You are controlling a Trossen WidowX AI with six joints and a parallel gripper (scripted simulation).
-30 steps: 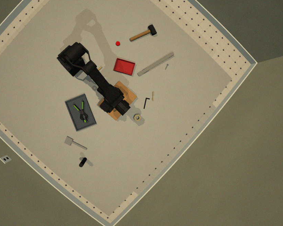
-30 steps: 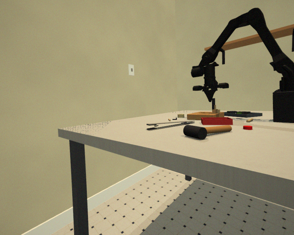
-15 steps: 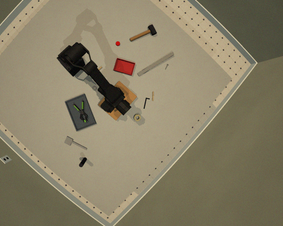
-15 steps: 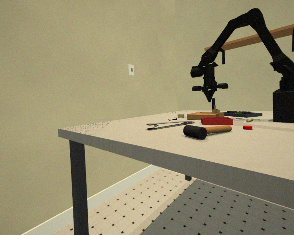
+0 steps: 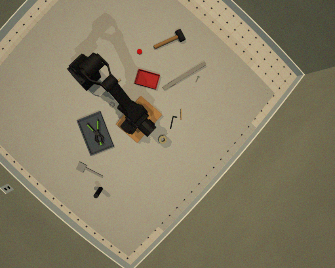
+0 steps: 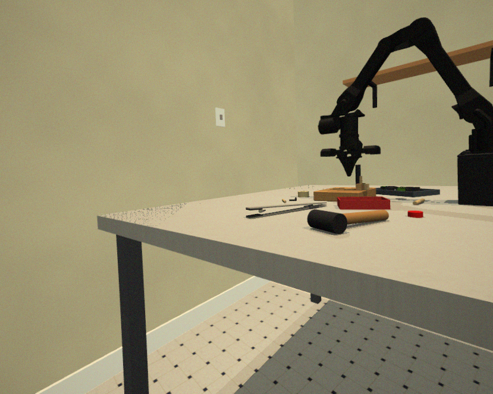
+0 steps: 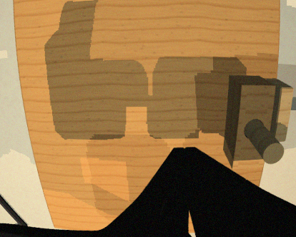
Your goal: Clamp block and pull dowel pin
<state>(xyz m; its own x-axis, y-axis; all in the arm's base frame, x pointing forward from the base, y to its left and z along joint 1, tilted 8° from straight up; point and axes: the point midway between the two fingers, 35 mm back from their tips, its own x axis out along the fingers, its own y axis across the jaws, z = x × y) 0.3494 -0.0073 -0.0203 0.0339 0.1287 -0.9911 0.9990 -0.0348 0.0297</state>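
The dowel pin is 40 mm behind my hand and 60 mm below it. Also, from my hand: small wooden block: 40 mm behind, 70 mm below; then wooden board: 20 mm ahead, 10 mm to the right, 100 mm below; then bench stop: 60 mm behind, 70 mm below.
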